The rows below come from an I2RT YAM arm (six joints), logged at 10 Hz.
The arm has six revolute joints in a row. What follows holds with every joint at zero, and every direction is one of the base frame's.
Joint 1 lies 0.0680 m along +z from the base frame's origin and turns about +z.
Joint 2 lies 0.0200 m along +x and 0.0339 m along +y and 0.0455 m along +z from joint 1 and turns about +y.
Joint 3 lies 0.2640 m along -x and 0.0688 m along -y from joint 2 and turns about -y.
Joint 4 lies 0.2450 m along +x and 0.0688 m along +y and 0.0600 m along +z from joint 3 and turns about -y.
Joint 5 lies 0.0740 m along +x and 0.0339 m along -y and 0.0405 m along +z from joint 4 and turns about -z.
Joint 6 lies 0.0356 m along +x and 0.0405 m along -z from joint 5 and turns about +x.
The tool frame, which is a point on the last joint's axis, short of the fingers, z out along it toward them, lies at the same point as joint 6; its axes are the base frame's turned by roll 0.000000, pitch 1.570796 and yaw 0.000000 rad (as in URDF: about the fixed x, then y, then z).
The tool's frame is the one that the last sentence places.
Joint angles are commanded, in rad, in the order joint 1, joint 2, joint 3, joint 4, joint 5, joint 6. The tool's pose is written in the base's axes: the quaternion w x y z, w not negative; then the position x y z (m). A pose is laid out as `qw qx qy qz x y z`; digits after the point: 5 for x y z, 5 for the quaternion.
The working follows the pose.
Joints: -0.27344 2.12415 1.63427 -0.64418 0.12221 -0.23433
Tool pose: 0.19433 0.03228 0.97399 -0.11202 0.43154 -0.12554 0.17670
Where each joint sits with the arm in this pose, in the base's axes (m; each line is computed from the numbers above, not from the rounded line before):
joint 1: 0.0000 0.0000 0.0680
joint 2: 0.0284 0.0272 0.1135
joint 3: 0.1434 -0.0765 0.3381
joint 4: 0.3973 -0.0762 0.2758
joint 5: 0.4537 -0.1272 0.2258
joint 6: 0.4315 -0.1255 0.1767
the tool: 0.4315 -0.1255 0.1767

